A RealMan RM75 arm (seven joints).
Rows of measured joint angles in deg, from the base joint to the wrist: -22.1 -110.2 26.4 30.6 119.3 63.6 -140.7; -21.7 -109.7 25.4 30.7 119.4 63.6 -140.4; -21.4 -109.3 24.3 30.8 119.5 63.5 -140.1; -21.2 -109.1 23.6 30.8 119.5 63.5 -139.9; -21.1 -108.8 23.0 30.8 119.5 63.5 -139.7; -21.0 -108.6 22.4 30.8 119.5 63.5 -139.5; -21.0 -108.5 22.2 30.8 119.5 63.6 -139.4; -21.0 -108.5 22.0 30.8 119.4 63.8 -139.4; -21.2 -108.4 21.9 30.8 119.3 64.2 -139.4; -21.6 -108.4 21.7 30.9 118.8 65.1 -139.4; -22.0 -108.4 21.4 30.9 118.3 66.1 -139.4; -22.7 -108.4 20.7 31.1 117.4 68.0 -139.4; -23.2 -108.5 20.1 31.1 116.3 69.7 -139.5; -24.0 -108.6 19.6 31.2 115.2 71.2 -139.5; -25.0 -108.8 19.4 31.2 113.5 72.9 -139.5
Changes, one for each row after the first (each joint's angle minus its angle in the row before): 0.4 0.5 -1.0 0.1 0.1 0.0 0.3; 0.3 0.4 -1.1 0.1 0.1 -0.1 0.3; 0.2 0.2 -0.7 0.0 0.0 0.0 0.2; 0.1 0.3 -0.6 0.0 0.0 0.0 0.2; 0.1 0.2 -0.6 0.0 0.0 0.0 0.2; 0.0 0.1 -0.2 0.0 0.0 0.1 0.1; 0.0 0.0 -0.2 0.0 -0.1 0.2 0.0; -0.2 0.1 -0.1 0.0 -0.1 0.4 0.0; -0.4 0.0 -0.2 0.1 -0.5 0.9 0.0; -0.4 0.0 -0.3 0.0 -0.5 1.0 0.0; -0.7 0.0 -0.7 0.2 -0.9 1.9 0.0; -0.5 -0.1 -0.6 0.0 -1.1 1.7 -0.1; -0.8 -0.1 -0.5 0.1 -1.1 1.5 0.0; -1.0 -0.2 -0.2 0.0 -1.7 1.7 0.0
